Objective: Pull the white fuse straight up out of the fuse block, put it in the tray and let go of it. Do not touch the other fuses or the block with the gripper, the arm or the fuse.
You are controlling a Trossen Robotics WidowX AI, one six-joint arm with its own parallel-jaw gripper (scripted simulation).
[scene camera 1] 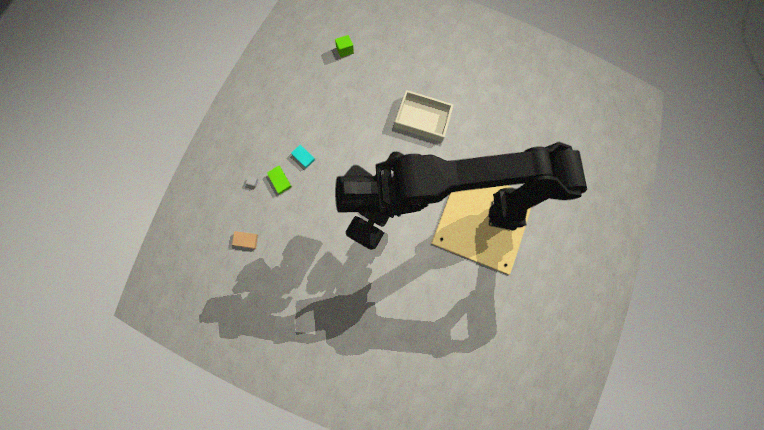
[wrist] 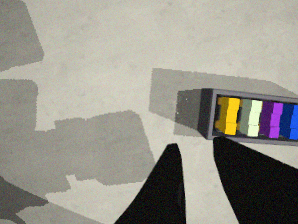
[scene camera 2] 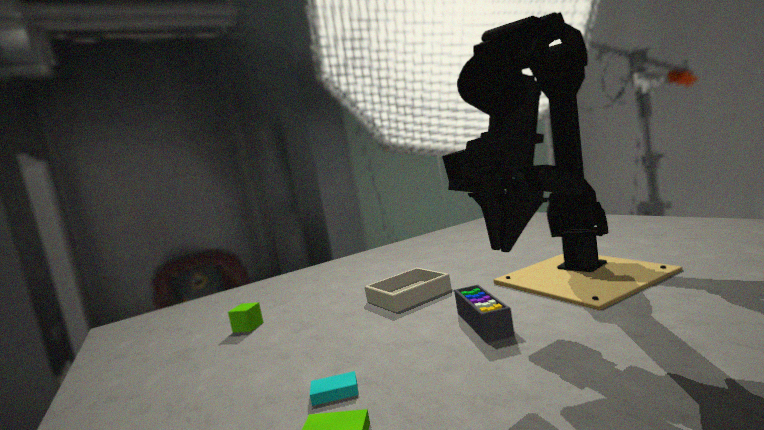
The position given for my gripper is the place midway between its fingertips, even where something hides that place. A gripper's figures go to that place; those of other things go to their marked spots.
Scene:
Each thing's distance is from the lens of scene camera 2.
my gripper (scene camera 2: 500,251): 55 cm
cyan block (scene camera 2: 341,386): 53 cm
green cube (scene camera 2: 245,317): 82 cm
beige tray (scene camera 2: 406,289): 76 cm
The marked spots on the cyan block and the green cube are 34 cm apart.

